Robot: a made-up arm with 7 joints.
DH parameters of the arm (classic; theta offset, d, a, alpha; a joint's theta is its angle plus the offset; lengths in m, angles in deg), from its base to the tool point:
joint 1: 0 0.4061 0 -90
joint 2: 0 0 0 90
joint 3: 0 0.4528 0.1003 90
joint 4: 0 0 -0.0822 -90
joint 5: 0 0.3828 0 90
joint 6: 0 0 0.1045 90
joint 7: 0 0 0 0
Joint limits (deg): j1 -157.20..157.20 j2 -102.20..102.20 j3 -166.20..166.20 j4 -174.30..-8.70 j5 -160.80..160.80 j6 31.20..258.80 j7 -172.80..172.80
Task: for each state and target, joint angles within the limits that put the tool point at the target. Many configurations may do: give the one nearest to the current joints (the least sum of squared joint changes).
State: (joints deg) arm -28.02 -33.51 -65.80 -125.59 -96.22 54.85 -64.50
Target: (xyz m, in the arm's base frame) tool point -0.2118 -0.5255 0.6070
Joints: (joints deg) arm -4.98 -41.13 -83.28 -124.46 -97.29 57.37 -64.50
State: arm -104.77 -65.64 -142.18 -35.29 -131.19 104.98 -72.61
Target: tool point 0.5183 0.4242 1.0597
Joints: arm -149.79 -40.43 -144.98 -8.70 -131.13 121.36 -72.61
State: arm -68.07 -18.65 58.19 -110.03 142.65 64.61 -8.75
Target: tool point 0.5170 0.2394 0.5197
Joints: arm -86.32 -43.10 94.90 -131.21 139.92 66.37 -8.75
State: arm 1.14 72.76 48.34 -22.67 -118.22 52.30 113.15
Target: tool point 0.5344 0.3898 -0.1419
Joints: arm 10.68 101.17 41.82 -72.30 -108.42 45.38 113.15
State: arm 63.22 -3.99 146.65 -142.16 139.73 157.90 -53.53
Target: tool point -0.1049 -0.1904 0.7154
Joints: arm 93.98 36.57 166.20 -139.41 159.84 170.50 -53.53
